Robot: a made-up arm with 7 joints.
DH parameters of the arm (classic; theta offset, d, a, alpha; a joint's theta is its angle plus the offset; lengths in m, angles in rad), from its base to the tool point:
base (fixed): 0 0.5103 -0.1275 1.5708
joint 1: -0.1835 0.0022 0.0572 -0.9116
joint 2: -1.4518 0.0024 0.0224 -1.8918
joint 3: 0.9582 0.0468 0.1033 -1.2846
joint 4: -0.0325 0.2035 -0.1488 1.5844
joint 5: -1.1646 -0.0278 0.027 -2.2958
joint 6: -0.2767 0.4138 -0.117 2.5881
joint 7: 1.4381 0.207 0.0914 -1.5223
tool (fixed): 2.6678 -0.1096 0 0
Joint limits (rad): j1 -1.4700..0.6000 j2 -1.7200..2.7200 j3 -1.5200..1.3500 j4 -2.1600..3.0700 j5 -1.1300..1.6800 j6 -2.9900..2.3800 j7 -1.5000..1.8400
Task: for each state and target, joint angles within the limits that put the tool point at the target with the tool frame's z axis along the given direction. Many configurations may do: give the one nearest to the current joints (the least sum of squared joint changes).
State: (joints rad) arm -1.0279 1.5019 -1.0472 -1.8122 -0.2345 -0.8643 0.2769
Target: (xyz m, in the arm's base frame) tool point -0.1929 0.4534 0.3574 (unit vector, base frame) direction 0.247 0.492 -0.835
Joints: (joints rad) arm -0.8481 1.9817 -0.9168 -2.1600 -0.3688 -0.7919 0.1884
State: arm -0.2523 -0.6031 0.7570 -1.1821 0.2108 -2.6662 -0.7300
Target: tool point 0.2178 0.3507 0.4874 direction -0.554 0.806 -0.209
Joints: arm -0.2011 -0.8501 1.0723 -1.3560 0.3610 -2.3444 -0.5938
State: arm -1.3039 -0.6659 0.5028 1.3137 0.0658 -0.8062 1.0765
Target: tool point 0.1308 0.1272 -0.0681 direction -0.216 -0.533 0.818
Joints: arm -1.0921 -0.6306 0.2769 1.3396 0.8374 -0.7868 1.6006
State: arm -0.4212 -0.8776 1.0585 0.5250 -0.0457 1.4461 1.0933
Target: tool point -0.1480 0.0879 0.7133 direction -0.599 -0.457 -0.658
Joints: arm -0.8516 -0.7226 0.5771 -0.1361 -0.8411 2.3800 0.5978
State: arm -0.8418 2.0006 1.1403 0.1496 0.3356 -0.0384 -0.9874
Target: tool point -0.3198 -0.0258 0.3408 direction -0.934 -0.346 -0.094
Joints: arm -0.6244 2.1966 0.5602 0.0530 -0.6444 -0.4849 -0.5548
